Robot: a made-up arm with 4 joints.
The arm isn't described. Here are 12 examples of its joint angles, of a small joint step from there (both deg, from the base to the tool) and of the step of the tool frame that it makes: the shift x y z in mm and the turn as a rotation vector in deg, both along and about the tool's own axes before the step.
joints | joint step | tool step
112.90 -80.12 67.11 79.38 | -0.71 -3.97 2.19 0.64 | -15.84 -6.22 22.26 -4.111 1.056 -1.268
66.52 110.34 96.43 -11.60 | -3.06 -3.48 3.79 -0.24 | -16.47 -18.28 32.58 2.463 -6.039 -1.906
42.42 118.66 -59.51 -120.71 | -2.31 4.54 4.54 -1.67 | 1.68 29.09 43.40 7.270 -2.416 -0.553
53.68 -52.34 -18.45 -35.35 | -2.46 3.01 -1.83 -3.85 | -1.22 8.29 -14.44 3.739 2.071 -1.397
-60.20 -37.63 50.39 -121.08 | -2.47 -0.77 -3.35 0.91 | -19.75 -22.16 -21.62 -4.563 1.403 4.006
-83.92 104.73 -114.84 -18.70 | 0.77 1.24 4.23 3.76 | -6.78 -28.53 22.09 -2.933 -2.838 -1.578
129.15 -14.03 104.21 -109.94 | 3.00 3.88 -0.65 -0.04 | 28.58 -10.35 -12.95 -2.858 -2.299 -5.300
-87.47 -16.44 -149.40 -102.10 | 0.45 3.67 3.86 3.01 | 0.41 8.94 33.07 0.258 -5.904 3.212
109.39 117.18 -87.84 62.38 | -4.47 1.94 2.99 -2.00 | -16.59 -0.79 -16.79 2.114 4.585 -1.926
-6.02 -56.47 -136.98 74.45 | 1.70 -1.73 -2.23 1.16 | 15.52 2.87 5.74 -0.993 -1.085 2.706
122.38 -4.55 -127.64 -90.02 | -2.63 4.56 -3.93 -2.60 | -24.23 7.41 -4.70 1.910 1.416 1.267
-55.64 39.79 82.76 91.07 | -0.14 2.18 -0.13 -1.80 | 4.17 6.59 -12.61 3.167 0.207 -0.435
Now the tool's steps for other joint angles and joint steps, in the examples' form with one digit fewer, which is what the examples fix.
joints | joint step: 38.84 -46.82 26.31 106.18 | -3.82 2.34 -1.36 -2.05
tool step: 26.4 4.9 3.2 0.90 -1.18 1.33
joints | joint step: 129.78 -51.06 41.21 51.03 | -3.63 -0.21 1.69 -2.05
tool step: 0.5 11.0 3.7 -1.31 1.75 -0.69
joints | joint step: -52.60 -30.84 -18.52 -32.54 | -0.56 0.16 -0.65 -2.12
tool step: -0.7 4.9 -6.4 1.23 0.62 -0.92
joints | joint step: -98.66 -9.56 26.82 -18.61 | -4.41 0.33 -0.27 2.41
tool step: 0.9 4.6 -11.6 -5.91 0.26 2.02
